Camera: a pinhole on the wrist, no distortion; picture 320 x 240 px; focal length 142.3 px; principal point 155.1 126.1 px. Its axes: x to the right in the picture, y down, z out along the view. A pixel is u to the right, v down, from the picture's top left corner.
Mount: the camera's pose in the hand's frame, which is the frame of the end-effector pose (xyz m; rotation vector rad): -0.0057 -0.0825 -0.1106 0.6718 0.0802 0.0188
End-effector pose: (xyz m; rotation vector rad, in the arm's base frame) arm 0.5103 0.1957 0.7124 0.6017 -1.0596 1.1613
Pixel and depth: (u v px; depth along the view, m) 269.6 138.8 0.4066
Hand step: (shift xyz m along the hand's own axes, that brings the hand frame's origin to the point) 0.3534 -0.2924 0.2067
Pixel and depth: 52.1 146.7 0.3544
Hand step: -0.2325 -0.2735 0.2151
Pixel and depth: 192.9 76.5 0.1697
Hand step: 0.0524 -0.2322 -0.0182
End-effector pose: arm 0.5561 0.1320 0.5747 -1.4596 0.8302 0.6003
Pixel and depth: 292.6 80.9 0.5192
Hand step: 0.5346 -0.5122 0.1574
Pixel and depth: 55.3 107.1 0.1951
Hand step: -0.1266 -0.2300 0.0346
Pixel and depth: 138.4 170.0 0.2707
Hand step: -0.0149 -0.1866 0.1546
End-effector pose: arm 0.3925 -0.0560 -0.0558 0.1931 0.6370 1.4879
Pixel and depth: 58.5 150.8 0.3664
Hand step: -0.2237 -0.2710 0.2316
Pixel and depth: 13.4 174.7 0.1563
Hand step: -0.1478 -0.1445 0.0551
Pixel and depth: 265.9 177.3 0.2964
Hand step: 0.2490 -0.1731 0.1712
